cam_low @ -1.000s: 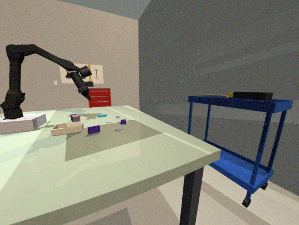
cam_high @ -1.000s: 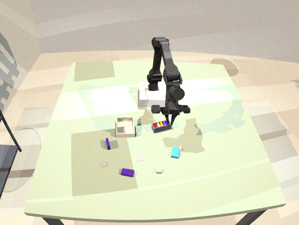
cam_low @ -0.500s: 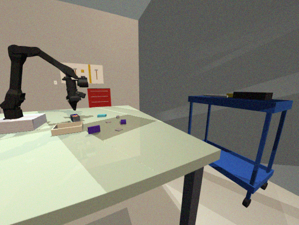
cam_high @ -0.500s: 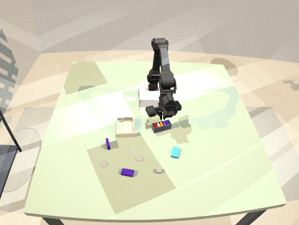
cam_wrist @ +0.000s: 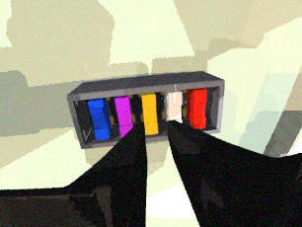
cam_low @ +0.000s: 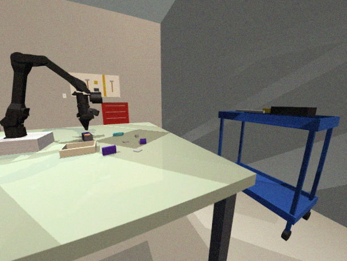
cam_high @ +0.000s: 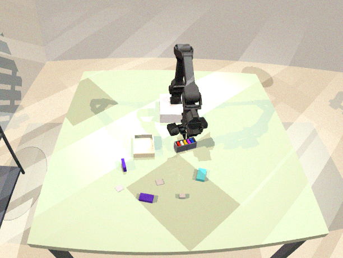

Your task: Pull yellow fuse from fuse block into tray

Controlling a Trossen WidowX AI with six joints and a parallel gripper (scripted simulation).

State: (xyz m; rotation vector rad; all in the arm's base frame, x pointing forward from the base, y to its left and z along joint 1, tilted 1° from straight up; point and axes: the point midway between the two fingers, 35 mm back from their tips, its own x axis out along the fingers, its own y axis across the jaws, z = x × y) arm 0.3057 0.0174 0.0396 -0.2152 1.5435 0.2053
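The yellow fuse is 4 cm below my gripper tip. Round my gripper tip: red fuse 1 cm ahead, 3 cm to the right, 4 cm below; purple fuse 1 cm behind, 2 cm to the left, 4 cm below; white fuse 2 cm to the right, 4 cm below.
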